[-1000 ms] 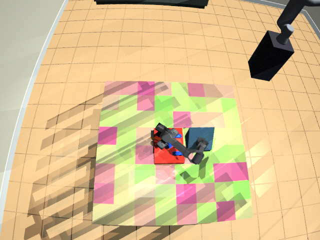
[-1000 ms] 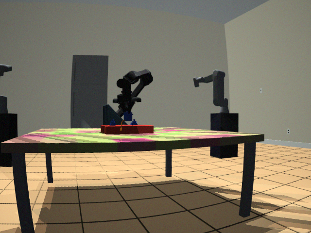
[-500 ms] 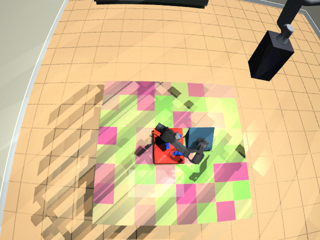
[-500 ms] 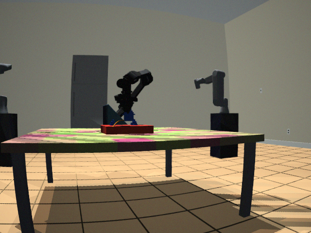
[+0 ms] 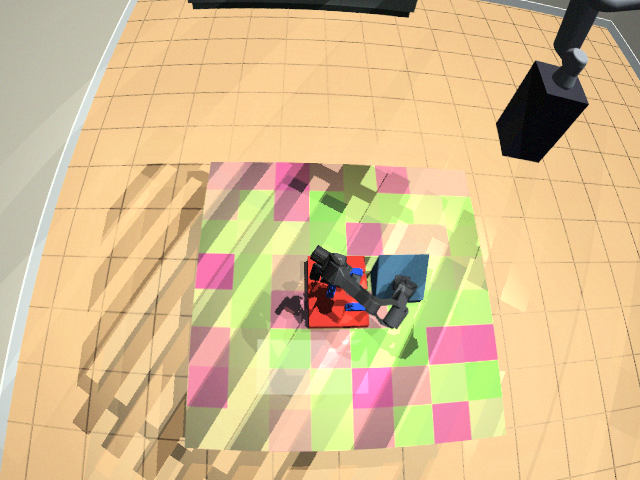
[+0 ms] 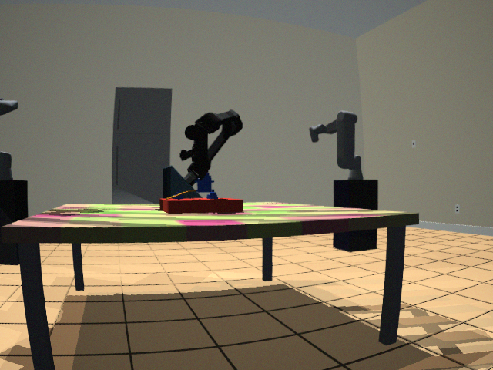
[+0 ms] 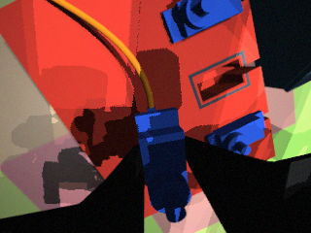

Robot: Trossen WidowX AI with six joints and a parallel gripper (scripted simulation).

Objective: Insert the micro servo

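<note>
The red deck is 100 mm below my gripper tip and 10 mm ahead of it.
</note>
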